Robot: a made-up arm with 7 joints. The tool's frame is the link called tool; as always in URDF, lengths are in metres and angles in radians. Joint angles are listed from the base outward. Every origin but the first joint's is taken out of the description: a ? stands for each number. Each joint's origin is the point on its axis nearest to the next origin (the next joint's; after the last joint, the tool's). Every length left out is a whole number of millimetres.
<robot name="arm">
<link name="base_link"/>
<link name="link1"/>
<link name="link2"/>
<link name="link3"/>
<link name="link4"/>
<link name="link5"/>
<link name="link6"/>
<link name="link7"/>
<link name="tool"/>
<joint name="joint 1" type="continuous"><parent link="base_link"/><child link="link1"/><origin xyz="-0.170 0.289 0.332" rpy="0.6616 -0.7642 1.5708"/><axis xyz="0 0 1"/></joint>
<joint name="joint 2" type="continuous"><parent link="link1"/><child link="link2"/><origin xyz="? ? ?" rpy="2.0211 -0.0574 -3.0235"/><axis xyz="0 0 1"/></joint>
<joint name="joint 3" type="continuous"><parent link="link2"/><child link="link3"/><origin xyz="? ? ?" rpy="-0.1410 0.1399 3.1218"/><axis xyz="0 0 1"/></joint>
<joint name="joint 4" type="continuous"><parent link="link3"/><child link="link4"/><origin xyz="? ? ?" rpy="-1.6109 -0.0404 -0.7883"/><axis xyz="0 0 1"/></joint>
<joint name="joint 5" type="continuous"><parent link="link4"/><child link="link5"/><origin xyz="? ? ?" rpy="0.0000 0.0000 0.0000"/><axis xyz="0 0 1"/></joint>
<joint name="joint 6" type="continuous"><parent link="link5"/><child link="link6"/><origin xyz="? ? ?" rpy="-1.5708 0.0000 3.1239"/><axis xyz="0 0 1"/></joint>
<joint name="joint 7" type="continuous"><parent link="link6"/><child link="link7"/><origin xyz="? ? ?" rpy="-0.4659 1.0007 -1.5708"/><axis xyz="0 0 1"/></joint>
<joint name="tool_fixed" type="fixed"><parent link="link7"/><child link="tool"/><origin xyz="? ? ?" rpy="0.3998 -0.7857 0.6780"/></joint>
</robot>
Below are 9 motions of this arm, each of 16 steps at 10 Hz.
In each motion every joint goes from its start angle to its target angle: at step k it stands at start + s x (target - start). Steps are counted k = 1, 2, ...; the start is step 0. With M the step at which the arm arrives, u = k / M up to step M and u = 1 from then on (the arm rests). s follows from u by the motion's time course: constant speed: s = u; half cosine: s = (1 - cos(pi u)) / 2; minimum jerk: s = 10 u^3 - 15 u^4 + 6 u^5.
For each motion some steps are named. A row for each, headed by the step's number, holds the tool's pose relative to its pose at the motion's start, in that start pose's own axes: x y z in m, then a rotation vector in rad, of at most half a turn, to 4 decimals.
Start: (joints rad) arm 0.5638 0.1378 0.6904 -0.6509 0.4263 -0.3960 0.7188
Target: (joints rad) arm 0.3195 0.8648 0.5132 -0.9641 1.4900 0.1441 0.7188
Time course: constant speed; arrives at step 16
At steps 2, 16:
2: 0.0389 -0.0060 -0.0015 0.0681 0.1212 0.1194
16: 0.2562 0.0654 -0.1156 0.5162 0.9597 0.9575

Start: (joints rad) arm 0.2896 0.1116 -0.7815 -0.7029 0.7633 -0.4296 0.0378
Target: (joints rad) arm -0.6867 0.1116 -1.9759 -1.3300 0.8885 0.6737 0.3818
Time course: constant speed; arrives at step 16
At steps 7, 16:
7: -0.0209 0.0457 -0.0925 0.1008 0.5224 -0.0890
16: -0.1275 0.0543 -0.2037 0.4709 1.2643 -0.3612

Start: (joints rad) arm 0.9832 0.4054 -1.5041 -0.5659 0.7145 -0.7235 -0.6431
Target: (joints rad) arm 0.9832 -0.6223 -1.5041 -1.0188 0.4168 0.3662 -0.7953
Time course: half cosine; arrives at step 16
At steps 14, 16:
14: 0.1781 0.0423 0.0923 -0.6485 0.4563 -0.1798
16: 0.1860 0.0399 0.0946 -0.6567 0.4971 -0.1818

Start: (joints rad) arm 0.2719 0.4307 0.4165 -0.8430 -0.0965 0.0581 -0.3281
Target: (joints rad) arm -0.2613 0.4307 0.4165 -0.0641 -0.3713 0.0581 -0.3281
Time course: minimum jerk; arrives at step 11
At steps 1, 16:
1: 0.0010 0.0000 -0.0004 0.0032 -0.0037 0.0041
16: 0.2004 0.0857 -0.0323 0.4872 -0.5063 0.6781

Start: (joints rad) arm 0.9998 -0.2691 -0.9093 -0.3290 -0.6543 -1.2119 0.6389
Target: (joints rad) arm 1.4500 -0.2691 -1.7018 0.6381 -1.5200 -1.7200 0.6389
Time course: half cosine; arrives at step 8
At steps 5, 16:
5: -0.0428 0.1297 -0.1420 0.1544 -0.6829 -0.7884
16: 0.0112 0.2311 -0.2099 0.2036 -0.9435 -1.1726

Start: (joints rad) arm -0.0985 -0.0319 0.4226 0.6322 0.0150 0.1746 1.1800
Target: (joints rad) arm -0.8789 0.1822 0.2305 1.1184 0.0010 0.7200 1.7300
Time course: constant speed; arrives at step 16
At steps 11, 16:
11: 0.1587 -0.1764 -0.0623 0.6561 0.5401 0.9520
16: 0.2367 -0.2022 -0.1136 0.8461 0.8143 1.3957

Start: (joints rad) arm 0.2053 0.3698 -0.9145 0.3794 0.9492 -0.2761 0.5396
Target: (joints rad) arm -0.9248 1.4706 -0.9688 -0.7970 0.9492 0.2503 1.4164
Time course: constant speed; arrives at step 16
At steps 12, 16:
12: -0.1876 0.1174 -0.2936 1.5466 1.0133 -0.4464
16: -0.2241 0.2397 -0.3465 2.1566 1.3506 -0.3639

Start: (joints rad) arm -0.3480 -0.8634 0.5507 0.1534 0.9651 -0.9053 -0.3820
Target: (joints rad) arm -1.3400 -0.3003 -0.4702 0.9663 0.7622 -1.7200 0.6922
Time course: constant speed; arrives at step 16
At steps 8, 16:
8: -0.0695 0.0262 -0.1309 0.8649 -0.0728 -0.4104
16: -0.1229 0.1070 -0.2326 1.4138 -0.6309 -0.7791

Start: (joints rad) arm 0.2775 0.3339 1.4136 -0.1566 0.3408 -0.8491 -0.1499
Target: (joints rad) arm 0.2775 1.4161 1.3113 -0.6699 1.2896 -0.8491 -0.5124
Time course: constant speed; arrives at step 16
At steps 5, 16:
5: 0.0494 0.0144 0.0524 -0.0687 0.2453 0.0984
16: 0.1510 0.0675 0.1252 -0.3004 0.7988 0.2796

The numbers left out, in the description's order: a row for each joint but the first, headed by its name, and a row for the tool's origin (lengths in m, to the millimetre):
joint 2: 0.065 -0.286 0.000
joint 3: -0.125 -0.015 0.000
joint 4: -0.087 -0.086 0.000
joint 5: 0.076 -0.124 0.000
joint 6: -0.066 0.143 0.000
joint 7: -0.064 0.010 0.000
tool: 0.032 -0.085 0.000

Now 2 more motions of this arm.
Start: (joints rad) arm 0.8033 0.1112 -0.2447 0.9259 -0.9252 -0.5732 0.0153
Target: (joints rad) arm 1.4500 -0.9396 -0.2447 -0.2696 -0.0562 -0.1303 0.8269
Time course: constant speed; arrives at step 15
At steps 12, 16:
12: -0.0438 0.0858 0.0274 0.3206 -0.5566 0.0802
16: -0.0158 0.1069 0.0351 0.4081 -0.7096 0.1688

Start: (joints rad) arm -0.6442 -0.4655 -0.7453 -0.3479 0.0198 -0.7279 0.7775
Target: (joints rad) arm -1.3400 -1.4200 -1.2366 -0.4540 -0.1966 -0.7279 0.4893
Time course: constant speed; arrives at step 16
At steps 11, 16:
11: -0.1533 0.1150 -0.0610 -0.2469 -0.3050 -1.0595
16: -0.1685 0.1718 -0.0767 -0.4453 -0.4126 -1.5526

